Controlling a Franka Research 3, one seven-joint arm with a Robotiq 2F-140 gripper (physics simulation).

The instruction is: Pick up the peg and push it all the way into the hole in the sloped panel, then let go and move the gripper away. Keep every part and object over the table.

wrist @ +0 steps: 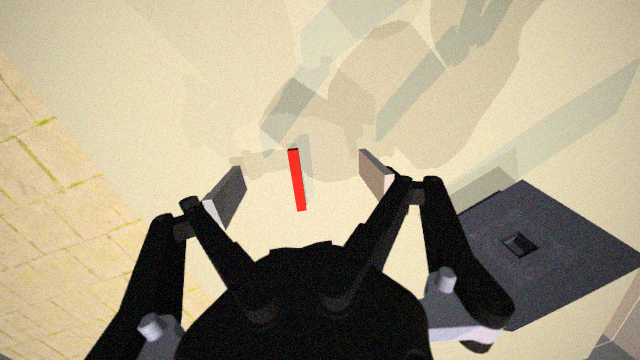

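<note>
The peg is a thin red bar. It lies on the pale table, its long side running nearly up and down in the wrist view, with a narrow shadow at its right. My gripper is wide open, and the peg shows between its two fingers, a little nearer the left one, touching neither. How far the fingertips are above the peg is hard to tell. The sloped panel is dark grey and stands at the right, partly hidden by my right finger linkage. Its square hole shows, unfilled.
The table is pale cream and carries broad shadows of the arm and gripper at the top and middle. Its left edge runs diagonally, with the tiled floor beyond it. A greyish-pink surface shows at the lower right corner.
</note>
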